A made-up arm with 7 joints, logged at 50 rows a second.
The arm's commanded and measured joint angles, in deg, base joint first. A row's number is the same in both.
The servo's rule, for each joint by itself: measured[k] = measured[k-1] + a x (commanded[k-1-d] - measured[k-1]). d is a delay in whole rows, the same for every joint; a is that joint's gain. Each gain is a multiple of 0.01, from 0.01 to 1. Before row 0 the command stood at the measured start. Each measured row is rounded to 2 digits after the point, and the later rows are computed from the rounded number. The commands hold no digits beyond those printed.
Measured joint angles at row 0:
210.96, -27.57, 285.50, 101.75, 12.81, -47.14, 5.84
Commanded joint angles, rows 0 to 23:
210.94, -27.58, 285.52, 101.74, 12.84, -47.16, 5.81
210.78, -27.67, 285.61, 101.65, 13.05, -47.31, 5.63
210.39, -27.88, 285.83, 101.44, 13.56, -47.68, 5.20
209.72, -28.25, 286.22, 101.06, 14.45, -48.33, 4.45
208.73, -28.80, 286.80, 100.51, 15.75, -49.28, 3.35
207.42, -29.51, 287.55, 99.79, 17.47, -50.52, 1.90
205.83, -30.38, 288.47, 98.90, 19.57, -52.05, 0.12
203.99, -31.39, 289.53, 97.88, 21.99, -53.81, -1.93
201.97, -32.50, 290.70, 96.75, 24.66, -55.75, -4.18
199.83, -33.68, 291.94, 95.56, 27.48, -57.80, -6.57
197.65, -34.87, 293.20, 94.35, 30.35, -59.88, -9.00
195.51, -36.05, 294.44, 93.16, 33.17, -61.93, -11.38
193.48, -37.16, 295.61, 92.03, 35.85, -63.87, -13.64
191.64, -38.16, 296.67, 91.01, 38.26, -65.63, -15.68
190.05, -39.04, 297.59, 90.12, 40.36, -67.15, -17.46
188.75, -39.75, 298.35, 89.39, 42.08, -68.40, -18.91
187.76, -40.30, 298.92, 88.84, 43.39, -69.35, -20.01
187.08, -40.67, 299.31, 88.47, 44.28, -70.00, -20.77
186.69, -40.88, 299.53, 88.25, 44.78, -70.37, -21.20
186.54, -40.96, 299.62, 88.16, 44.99, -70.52, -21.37
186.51, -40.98, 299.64, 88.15, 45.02, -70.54, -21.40
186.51, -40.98, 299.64, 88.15, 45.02, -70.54, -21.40
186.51, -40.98, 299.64, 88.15, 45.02, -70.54, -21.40
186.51, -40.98, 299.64, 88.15, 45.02, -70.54, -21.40
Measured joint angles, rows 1 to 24:
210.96, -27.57, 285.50, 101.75, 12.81, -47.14, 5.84
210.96, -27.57, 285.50, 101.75, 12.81, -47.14, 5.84
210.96, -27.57, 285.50, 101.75, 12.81, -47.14, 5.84
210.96, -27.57, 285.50, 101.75, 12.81, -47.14, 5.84
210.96, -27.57, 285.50, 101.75, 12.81, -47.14, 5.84
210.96, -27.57, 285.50, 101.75, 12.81, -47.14, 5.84
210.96, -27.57, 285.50, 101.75, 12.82, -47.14, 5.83
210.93, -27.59, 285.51, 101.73, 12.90, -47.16, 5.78
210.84, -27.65, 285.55, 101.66, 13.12, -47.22, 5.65
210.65, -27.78, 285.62, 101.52, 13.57, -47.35, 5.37
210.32, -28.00, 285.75, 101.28, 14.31, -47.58, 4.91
209.83, -28.33, 285.95, 100.92, 15.38, -47.93, 4.22
209.15, -28.78, 286.23, 100.44, 16.80, -48.42, 3.28
208.27, -29.35, 286.59, 99.83, 18.56, -49.07, 2.08
207.20, -30.04, 287.04, 99.09, 20.63, -49.87, 0.64
205.95, -30.84, 287.58, 98.24, 22.96, -50.82, -1.02
204.54, -31.73, 288.20, 97.31, 25.47, -51.91, -2.86
203.00, -32.68, 288.89, 96.31, 28.09, -53.11, -4.82
201.38, -33.67, 289.63, 95.28, 30.73, -54.40, -6.85
199.72, -34.66, 290.40, 94.26, 33.29, -55.75, -8.88
198.08, -35.62, 291.19, 93.27, 35.69, -57.12, -10.85
196.49, -36.53, 291.98, 92.34, 37.86, -58.47, -12.70
195.01, -37.36, 292.74, 91.50, 39.74, -59.78, -14.38
193.66, -38.09, 293.46, 90.77, 41.28, -61.01, -15.85
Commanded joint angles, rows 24 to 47:
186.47, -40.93, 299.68, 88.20, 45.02, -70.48, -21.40
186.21, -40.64, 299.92, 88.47, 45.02, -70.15, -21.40
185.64, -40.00, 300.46, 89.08, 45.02, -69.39, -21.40
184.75, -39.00, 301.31, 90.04, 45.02, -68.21, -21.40
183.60, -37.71, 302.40, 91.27, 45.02, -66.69, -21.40
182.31, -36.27, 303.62, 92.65, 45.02, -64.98, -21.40
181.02, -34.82, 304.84, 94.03, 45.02, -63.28, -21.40
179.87, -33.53, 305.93, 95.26, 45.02, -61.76, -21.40
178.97, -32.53, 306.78, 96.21, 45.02, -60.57, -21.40
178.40, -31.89, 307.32, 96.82, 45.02, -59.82, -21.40
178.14, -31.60, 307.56, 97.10, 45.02, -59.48, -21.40
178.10, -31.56, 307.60, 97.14, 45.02, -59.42, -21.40
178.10, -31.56, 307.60, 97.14, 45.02, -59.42, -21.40
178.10, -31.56, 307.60, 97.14, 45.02, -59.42, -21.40
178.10, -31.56, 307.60, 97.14, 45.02, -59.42, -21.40
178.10, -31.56, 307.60, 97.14, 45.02, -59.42, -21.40
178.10, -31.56, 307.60, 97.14, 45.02, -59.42, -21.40
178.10, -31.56, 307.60, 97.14, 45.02, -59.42, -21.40
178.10, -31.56, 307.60, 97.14, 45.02, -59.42, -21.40
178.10, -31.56, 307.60, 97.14, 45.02, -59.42, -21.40
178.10, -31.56, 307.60, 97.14, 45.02, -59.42, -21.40
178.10, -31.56, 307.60, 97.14, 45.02, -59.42, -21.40
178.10, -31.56, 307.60, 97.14, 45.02, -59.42, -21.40
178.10, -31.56, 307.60, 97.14, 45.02, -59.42, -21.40
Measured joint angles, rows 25 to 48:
192.48, -38.70, 294.13, 90.17, 42.47, -62.13, -17.08
191.47, -39.20, 294.73, 89.69, 43.33, -63.14, -18.07
190.63, -39.59, 295.27, 89.32, 43.90, -64.03, -18.84
189.93, -39.90, 295.75, 89.04, 44.28, -64.81, -19.43
189.35, -40.14, 296.18, 88.83, 44.53, -65.50, -19.88
188.87, -40.32, 296.56, 88.67, 44.70, -66.10, -20.23
188.46, -40.45, 296.90, 88.56, 44.81, -66.63, -20.50
188.08, -40.49, 297.23, 88.54, 44.88, -67.05, -20.71
187.67, -40.38, 297.59, 88.67, 44.93, -67.33, -20.87
187.17, -40.08, 298.00, 89.00, 44.96, -67.44, -20.99
186.56, -39.56, 298.48, 89.54, 44.98, -67.35, -21.08
185.84, -38.84, 299.05, 90.29, 44.99, -67.07, -21.15
185.02, -37.96, 299.69, 91.19, 45.00, -66.62, -21.21
184.14, -36.99, 300.38, 92.17, 45.01, -66.04, -21.25
183.26, -36.01, 301.08, 93.14, 45.01, -65.38, -21.28
182.43, -35.10, 301.77, 94.02, 45.01, -64.71, -21.31
181.70, -34.33, 302.41, 94.76, 45.01, -64.08, -21.33
181.09, -33.72, 302.98, 95.33, 45.01, -63.52, -21.35
180.58, -33.24, 303.49, 95.76, 45.01, -63.03, -21.36
180.16, -32.87, 303.94, 96.09, 45.01, -62.60, -21.37
179.81, -32.58, 304.34, 96.34, 45.01, -62.22, -21.38
179.52, -32.36, 304.70, 96.53, 45.01, -61.88, -21.38
179.28, -32.18, 305.02, 96.68, 45.01, -61.58, -21.38
179.08, -32.04, 305.30, 96.79, 45.01, -61.32, -21.38

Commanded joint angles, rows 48 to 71:
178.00, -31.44, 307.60, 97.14, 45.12, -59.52, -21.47
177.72, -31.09, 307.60, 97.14, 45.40, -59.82, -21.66
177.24, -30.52, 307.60, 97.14, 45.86, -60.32, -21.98
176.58, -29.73, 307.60, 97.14, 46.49, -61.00, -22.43
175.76, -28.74, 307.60, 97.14, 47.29, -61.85, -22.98
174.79, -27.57, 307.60, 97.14, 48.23, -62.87, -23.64
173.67, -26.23, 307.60, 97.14, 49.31, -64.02, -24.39
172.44, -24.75, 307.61, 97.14, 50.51, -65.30, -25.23
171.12, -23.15, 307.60, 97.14, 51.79, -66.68, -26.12
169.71, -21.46, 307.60, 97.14, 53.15, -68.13, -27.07
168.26, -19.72, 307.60, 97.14, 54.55, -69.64, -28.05
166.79, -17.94, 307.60, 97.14, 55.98, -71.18, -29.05
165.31, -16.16, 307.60, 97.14, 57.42, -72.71, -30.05
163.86, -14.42, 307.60, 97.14, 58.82, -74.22, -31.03
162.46, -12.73, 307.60, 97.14, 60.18, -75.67, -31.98
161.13, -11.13, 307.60, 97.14, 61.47, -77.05, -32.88
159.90, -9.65, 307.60, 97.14, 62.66, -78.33, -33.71
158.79, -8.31, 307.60, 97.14, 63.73, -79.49, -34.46
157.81, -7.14, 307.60, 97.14, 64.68, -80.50, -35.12
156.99, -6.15, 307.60, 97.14, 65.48, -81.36, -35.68
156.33, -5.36, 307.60, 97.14, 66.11, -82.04, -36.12
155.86, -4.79, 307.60, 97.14, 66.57, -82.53, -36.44
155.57, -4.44, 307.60, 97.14, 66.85, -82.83, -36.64
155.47, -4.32, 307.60, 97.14, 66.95, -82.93, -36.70
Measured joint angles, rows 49 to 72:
178.91, -31.93, 305.55, 96.87, 45.01, -61.09, -21.38
178.77, -31.85, 305.78, 96.93, 45.01, -60.89, -21.38
178.66, -31.79, 305.98, 96.98, 45.01, -60.71, -21.38
178.56, -31.74, 306.16, 97.02, 45.01, -60.56, -21.38
178.48, -31.70, 306.32, 97.05, 45.01, -60.42, -21.38
178.42, -31.67, 306.46, 97.07, 45.01, -60.30, -21.38
178.35, -31.62, 306.59, 97.09, 45.05, -60.21, -21.40
178.24, -31.50, 306.70, 97.10, 45.17, -60.16, -21.46
178.07, -31.28, 306.80, 97.11, 45.40, -60.18, -21.58
177.82, -30.94, 306.89, 97.12, 45.77, -60.28, -21.78
177.47, -30.46, 306.97, 97.12, 46.29, -60.47, -22.06
177.01, -29.82, 307.04, 97.12, 46.95, -60.76, -22.42
176.44, -29.03, 307.10, 97.12, 47.75, -61.15, -22.87
175.76, -28.09, 307.16, 97.12, 48.69, -61.65, -23.41
174.97, -27.00, 307.21, 97.12, 49.74, -62.25, -24.03
174.08, -25.78, 307.25, 97.12, 50.90, -62.96, -24.73
173.09, -24.45, 307.29, 97.12, 52.14, -63.76, -25.49
172.02, -23.02, 307.32, 97.12, 53.45, -64.65, -26.31
170.88, -21.51, 307.35, 97.12, 54.80, -65.62, -27.17
169.69, -19.95, 307.38, 97.12, 56.17, -66.65, -28.06
168.46, -18.36, 307.40, 97.12, 57.53, -67.73, -28.96
167.21, -16.77, 307.42, 97.12, 58.87, -68.85, -29.86
165.97, -15.20, 307.44, 97.12, 60.16, -69.99, -30.75
164.75, -13.68, 307.46, 97.12, 61.37, -71.13, -31.60

